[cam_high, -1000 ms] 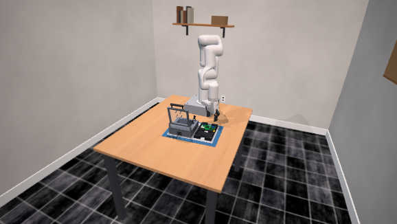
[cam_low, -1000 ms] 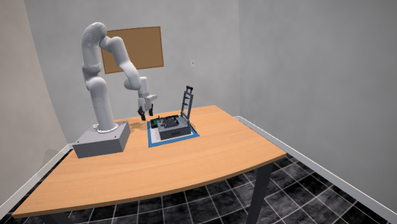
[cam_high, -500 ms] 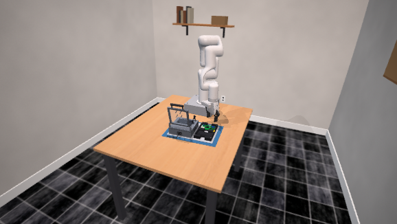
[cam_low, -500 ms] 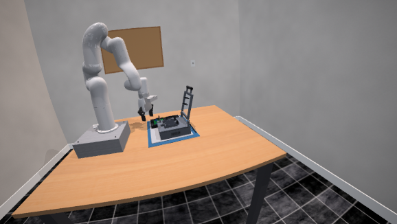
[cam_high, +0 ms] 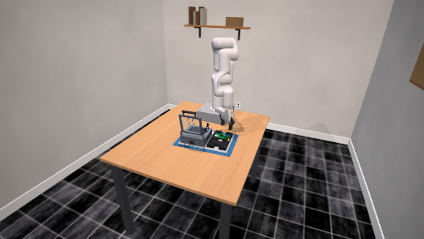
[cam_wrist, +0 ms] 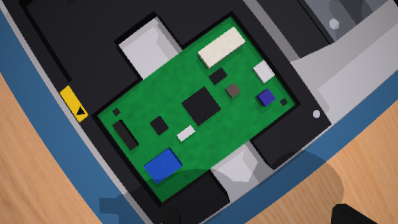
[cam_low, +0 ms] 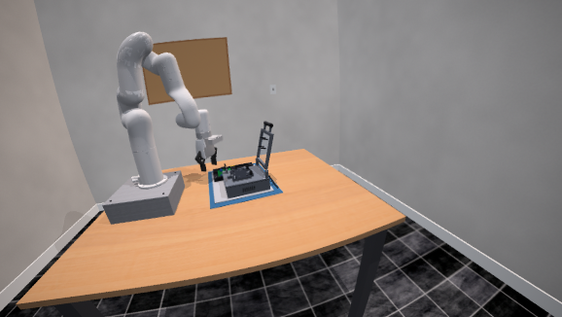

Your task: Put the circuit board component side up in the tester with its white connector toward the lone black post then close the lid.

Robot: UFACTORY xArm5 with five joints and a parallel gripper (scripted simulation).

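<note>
The green circuit board is 7 cm ahead of my hand, 4 cm below it and 1 cm to the right of it. Round my hand: clear-windowed lid 26 cm ahead, 17 cm to the right, 12 cm above; then tester 17 cm ahead, 14 cm to the right, 5 cm above.
</note>
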